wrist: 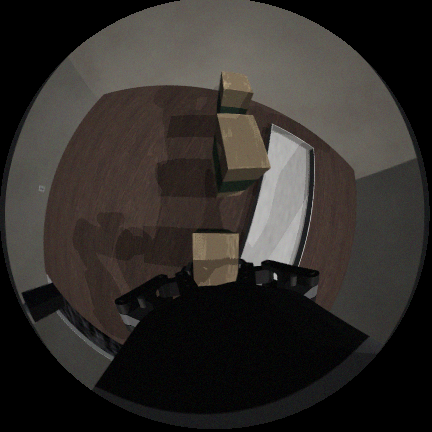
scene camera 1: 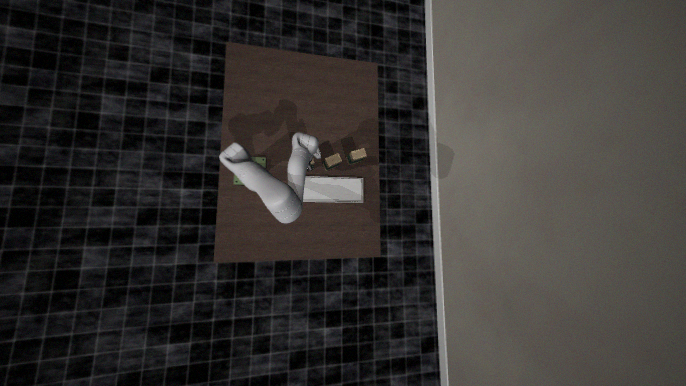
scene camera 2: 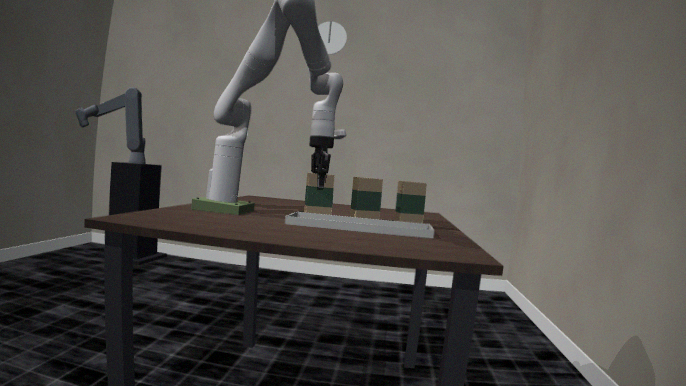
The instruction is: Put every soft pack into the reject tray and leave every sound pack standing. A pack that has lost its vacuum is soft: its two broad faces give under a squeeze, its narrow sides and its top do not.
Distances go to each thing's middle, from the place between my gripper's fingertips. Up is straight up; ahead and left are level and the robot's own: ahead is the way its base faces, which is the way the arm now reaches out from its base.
Right now my hand is 16 cm short of the white reject tray [scene camera 2: 298, 218], 12 cm to the left of it and 9 cm above it.
